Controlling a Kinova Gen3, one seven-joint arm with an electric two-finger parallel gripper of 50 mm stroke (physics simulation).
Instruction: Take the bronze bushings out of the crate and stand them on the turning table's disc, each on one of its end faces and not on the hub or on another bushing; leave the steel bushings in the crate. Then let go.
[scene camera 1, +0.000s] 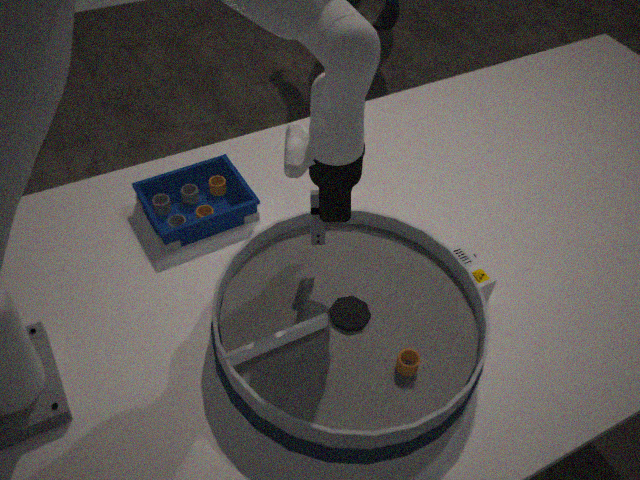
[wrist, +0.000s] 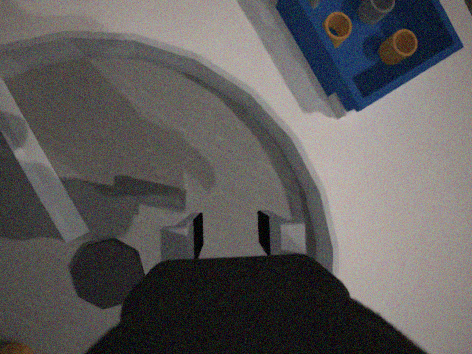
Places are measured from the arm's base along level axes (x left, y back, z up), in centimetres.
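Where they show: gripper, fingertip midpoint: (scene camera 1: 317, 232) (wrist: 230, 227); arm's base, link origin: (scene camera 1: 10, 384).
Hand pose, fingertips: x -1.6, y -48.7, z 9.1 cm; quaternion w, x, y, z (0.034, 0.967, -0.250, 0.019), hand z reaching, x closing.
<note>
Each offset is from my fingertips to the top centre of the thing. "*": to the spot under its first point.
My gripper (wrist: 230, 227) is open and empty, above the far part of the turning table's disc {dx -12.1, dy +0.8, dz -6.3 cm} (scene camera 1: 361, 268) (wrist: 240, 185). One bronze bushing {* dx -23.4, dy -2.2, dz -7.1 cm} (scene camera 1: 407, 362) stands upright on the disc, apart from the dark hub {dx -12.1, dy +0.8, dz -6.3 cm} (scene camera 1: 349, 314) (wrist: 106, 273); its edge shows at the bottom left of the wrist view. The blue crate {dx +24.8, dy +11.0, dz -7.4 cm} (scene camera 1: 211, 228) (wrist: 320, 75) holds two bronze bushings: one {dx +27.9, dy +5.5, dz -9.3 cm} (scene camera 1: 217, 185) (wrist: 398, 47) near its far right corner, another {dx +21.5, dy +10.8, dz -9.3 cm} (scene camera 1: 204, 211) (wrist: 338, 27) near its front wall, partly hidden in the scene view. Three steel bushings {dx +28.0, dy +11.1, dz -9.3 cm} (scene camera 1: 189, 193) {dx +27.8, dy +16.8, dz -9.3 cm} (scene camera 1: 161, 204) {dx +21.4, dy +16.2, dz -9.3 cm} (scene camera 1: 176, 221) are also in the crate.
A raised rim (scene camera 1: 400, 431) (wrist: 320, 200) surrounds the disc. A light bar {* dx -12.1, dy +13.2, dz -5.0 cm} (scene camera 1: 279, 339) (wrist: 42, 175) runs from the rim to the hub. A small box with a yellow warning label {* dx -15.8, dy -22.6, dz -6.5 cm} (scene camera 1: 480, 275) sits outside the rim at the right. The crate stands outside the rim, at the back left.
</note>
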